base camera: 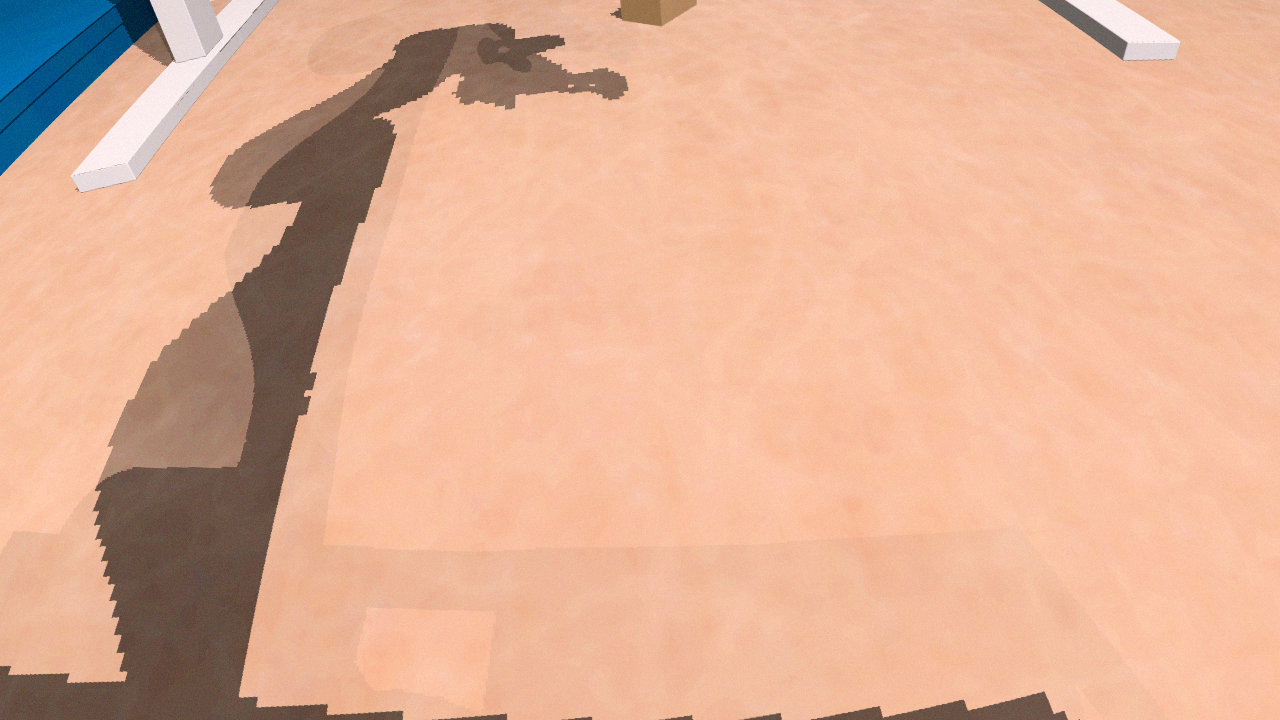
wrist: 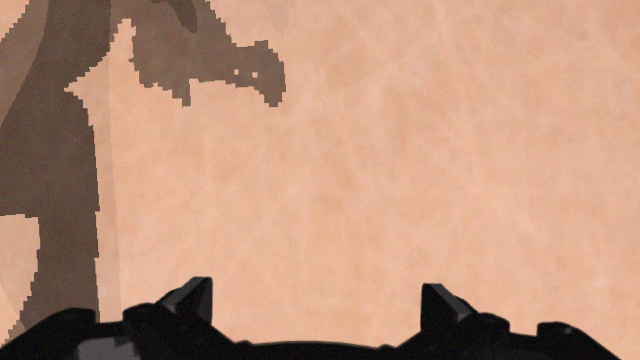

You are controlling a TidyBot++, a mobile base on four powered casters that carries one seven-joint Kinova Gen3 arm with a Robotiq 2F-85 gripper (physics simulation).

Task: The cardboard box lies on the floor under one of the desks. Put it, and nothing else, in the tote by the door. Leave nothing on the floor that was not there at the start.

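Frame: origin at the arm's base, x ahead, y left, z up, level; metres.
Where they show: gripper, fingertip midpoint: (wrist: 316, 303).
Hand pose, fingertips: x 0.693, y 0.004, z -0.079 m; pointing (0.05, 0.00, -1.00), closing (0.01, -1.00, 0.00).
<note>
Each offset is from my fingertips to the centre of the thing. "pt": to the spot under its first point.
A brown cardboard box @(pt 0.014 m left, 0.355 m ahead, 0.297 m down) (base camera: 658, 10) shows in part at the top edge of the base camera view, a little right of the middle, on the floor between two white desk feet; its upper part is cut off. My gripper (wrist: 316, 303) is open, with its two black fingertips wide apart over the floor and nothing between them. The gripper does not show in the base camera view, where the arm's shadow lies on the floor. The box does not show in the wrist view. The tote by the door does not show in either view.
A white desk foot @(pt 0.638 m left, 0.196 m ahead, 0.293 m down) (base camera: 152, 120) with an upright leg @(pt 0.675 m left, 0.395 m ahead, 0.243 m down) (base camera: 187, 26) stands at the upper left. Another white desk foot (base camera: 1114, 28) reaches in at the upper right. A blue surface (base camera: 53, 62) with a dark line along it lies at the far left edge.
</note>
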